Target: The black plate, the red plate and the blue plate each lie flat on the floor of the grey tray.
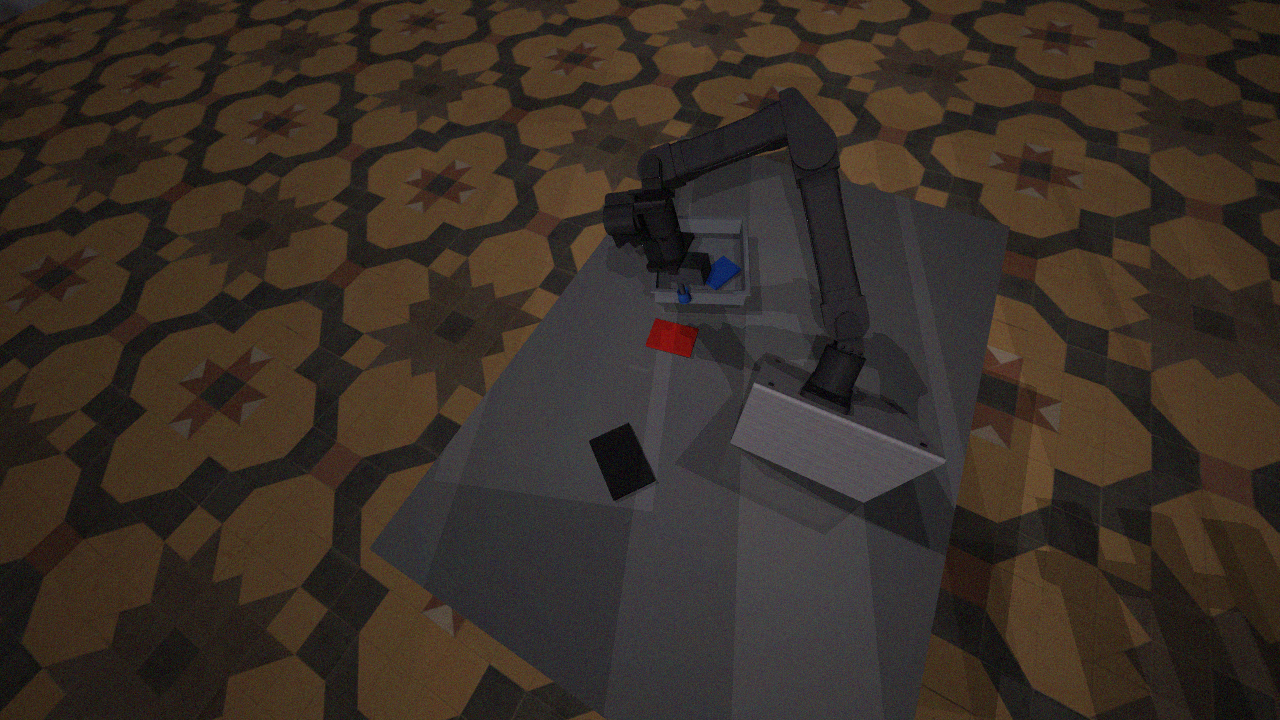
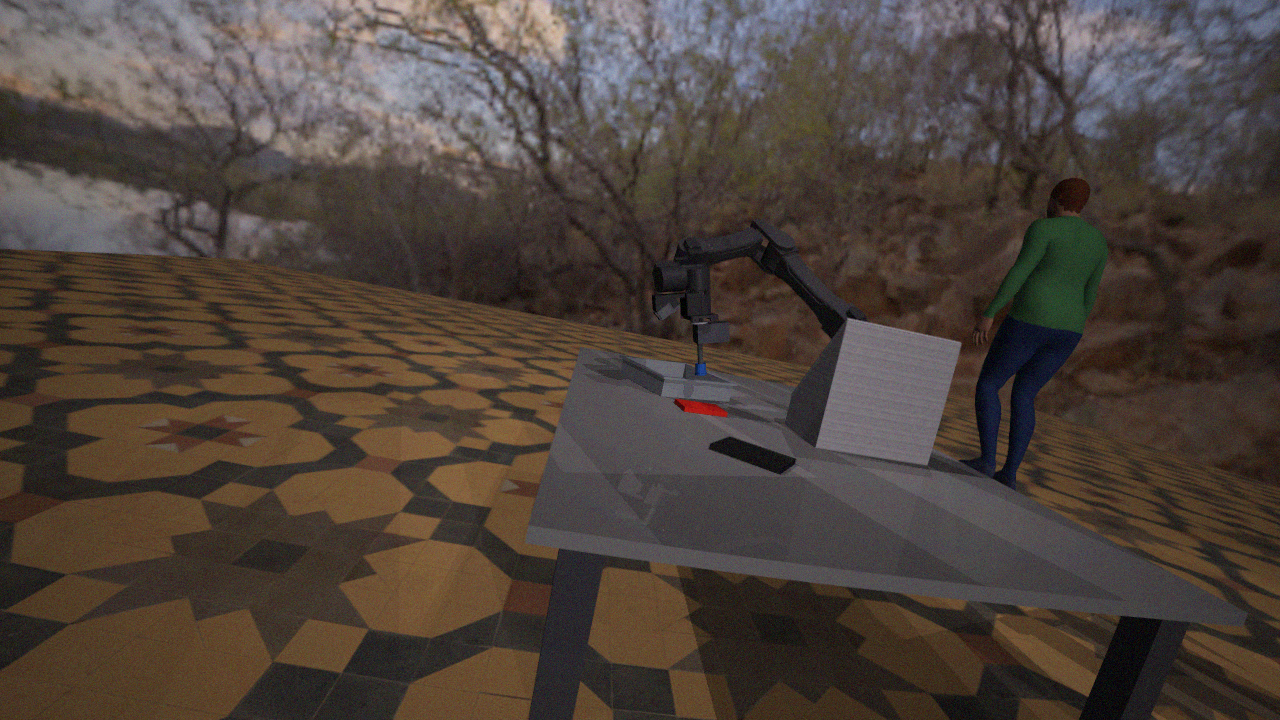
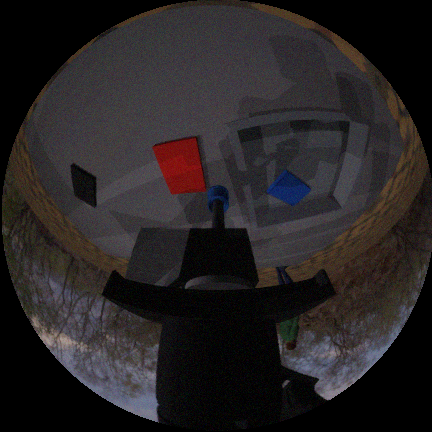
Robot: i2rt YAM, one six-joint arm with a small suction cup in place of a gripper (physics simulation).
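Seen in the pictures: hand at its tool point: (image 1: 685, 299) (image 2: 700, 374) (image 3: 217, 194); arm's base at its link origin: (image 1: 826, 393) (image 2: 865, 366).
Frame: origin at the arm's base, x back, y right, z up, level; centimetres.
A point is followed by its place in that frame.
Note:
The grey tray (image 1: 700, 297) {x -31.7, y 17.9, z -15.1 cm} (image 2: 696, 390) {x -32.4, y 17.6, z -15.3 cm} (image 3: 358, 150) {x -46.1, y 36.1, z -13.8 cm} stands at the table's far end. The blue plate (image 1: 723, 272) {x -30.7, y 28.2, z -16.3 cm} (image 3: 289, 188) {x -32.1, y 27.4, z -16.3 cm} lies inside it on the tray floor. The red plate (image 1: 672, 337) {x -32.4, y 5.9, z -16.5 cm} (image 2: 700, 407) {x -32.9, y 4.0, z -16.5 cm} (image 3: 181, 166) {x -33.3, y 6.3, z -16.5 cm} lies flat on the table just outside the tray. The black plate (image 1: 622, 461) {x -26.9, y -23.8, z -16.6 cm} (image 2: 751, 454) {x -28.1, y -25.8, z -16.6 cm} (image 3: 83, 185) {x -28.3, y -22.0, z -16.6 cm} lies flat on the table, farther from the tray. My suction cup (image 1: 683, 295) (image 2: 700, 368) (image 3: 218, 198) is blue and carries nothing. It hangs above the tray wall on the red plate's side, apart from all three plates.
A large pale block (image 1: 832, 443) {x 3.5, y -8.4, z 1.2 cm} (image 2: 886, 392) {x 1.6, y -8.5, z -3.8 cm} stands on the table (image 1: 554, 537) {x -30.3, y -41.9, z -17.6 cm} (image 2: 644, 528) {x -47.2, y -57.7, z -17.6 cm} by the arm's base. A person in a green top (image 2: 1060, 268) (image 3: 289, 331) stands beyond the table.

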